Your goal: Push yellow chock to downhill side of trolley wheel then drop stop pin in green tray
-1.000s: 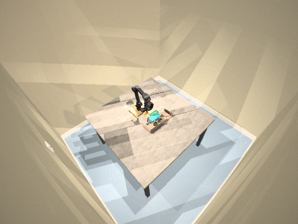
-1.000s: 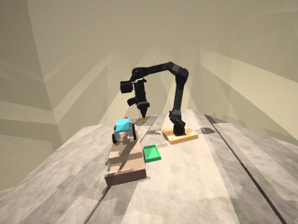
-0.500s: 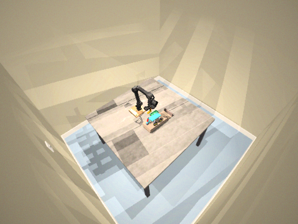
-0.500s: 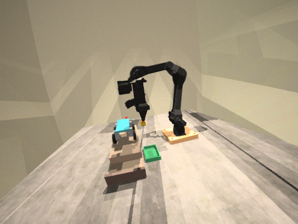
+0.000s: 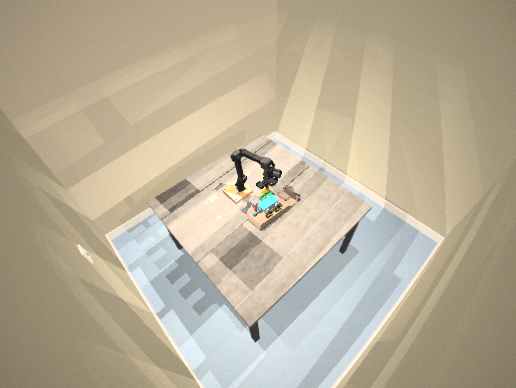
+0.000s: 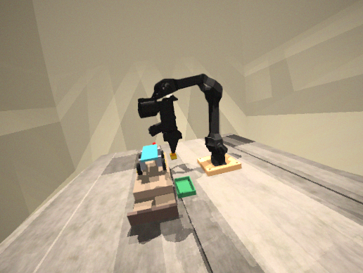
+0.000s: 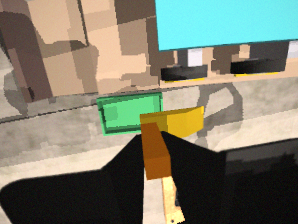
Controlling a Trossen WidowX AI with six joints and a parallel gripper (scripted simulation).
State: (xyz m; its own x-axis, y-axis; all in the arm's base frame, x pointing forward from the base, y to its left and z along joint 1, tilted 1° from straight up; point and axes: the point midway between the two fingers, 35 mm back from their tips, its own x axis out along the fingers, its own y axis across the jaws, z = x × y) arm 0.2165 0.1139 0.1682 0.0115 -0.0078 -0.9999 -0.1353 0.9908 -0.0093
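Now: the red-headed stop pin 190 mm to the right of my gripper tip, 110 mm ahead of it and 30 mm below it. Also, from my gripper tip: yellow chock 20 mm to the right, 10 mm below; trolley 110 mm ahead, 80 mm to the right, 50 mm below; green tray 170 mm below, 30 mm behind, 20 mm to the left.
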